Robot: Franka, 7 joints.
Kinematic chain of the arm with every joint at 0, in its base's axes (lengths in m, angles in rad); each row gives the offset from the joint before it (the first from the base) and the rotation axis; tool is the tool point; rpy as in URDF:
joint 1: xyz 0 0 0.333 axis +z
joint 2: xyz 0 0 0 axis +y
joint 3: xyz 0 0 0.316 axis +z
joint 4: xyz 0.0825 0 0 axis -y
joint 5: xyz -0.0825 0 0.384 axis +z
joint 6: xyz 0 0 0 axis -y
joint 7: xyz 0.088 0 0 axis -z
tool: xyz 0 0 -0.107 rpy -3.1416 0 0
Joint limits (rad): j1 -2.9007..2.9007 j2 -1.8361..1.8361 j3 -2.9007..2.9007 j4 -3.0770..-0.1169 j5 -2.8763..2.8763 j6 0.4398..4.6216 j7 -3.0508..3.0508
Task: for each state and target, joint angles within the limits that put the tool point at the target. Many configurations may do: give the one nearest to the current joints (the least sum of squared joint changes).
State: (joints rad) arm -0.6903 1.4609 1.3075 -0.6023 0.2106 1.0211 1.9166
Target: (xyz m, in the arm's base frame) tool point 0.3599 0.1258 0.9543
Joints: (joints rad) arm -0.5123 0.5557 1.7693 -0.4646 0.4147 1.0490 1.9166
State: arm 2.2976 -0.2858 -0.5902 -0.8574 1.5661 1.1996 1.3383
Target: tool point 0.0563 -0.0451 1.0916
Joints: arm 2.2693 -0.5152 -0.4877 -0.6908 1.6075 1.1414 1.3383
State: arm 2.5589 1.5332 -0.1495 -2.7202 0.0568 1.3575 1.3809
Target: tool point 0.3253 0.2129 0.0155
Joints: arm 2.2293 1.8361 -0.8751 -2.1254 -0.0812 1.7794 1.3809
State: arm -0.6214 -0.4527 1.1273 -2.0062 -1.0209 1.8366 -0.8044
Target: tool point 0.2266 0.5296 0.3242
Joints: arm -0.7149 -0.8117 1.8709 -2.0656 -0.9979 2.1001 -0.8044
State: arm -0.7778 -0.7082 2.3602 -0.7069 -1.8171 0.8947 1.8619
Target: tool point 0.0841 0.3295 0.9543
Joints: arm -0.9669 -0.3113 2.2018 -0.6743 -1.7538 0.6687 1.8619
